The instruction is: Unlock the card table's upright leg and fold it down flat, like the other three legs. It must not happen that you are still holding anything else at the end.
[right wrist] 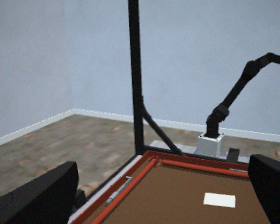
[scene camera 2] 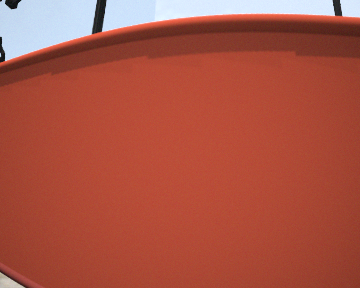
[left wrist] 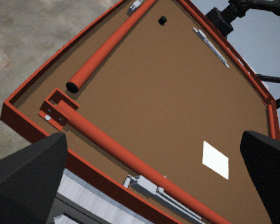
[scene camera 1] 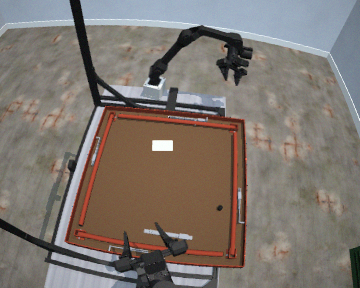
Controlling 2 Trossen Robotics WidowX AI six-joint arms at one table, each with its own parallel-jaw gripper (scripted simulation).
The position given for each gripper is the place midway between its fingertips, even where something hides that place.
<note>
In view: the left gripper (left wrist: pixel 156 141), the right gripper (right wrist: pixel 164 168) and a card table (scene camera 2: pixel 212 144).
</note>
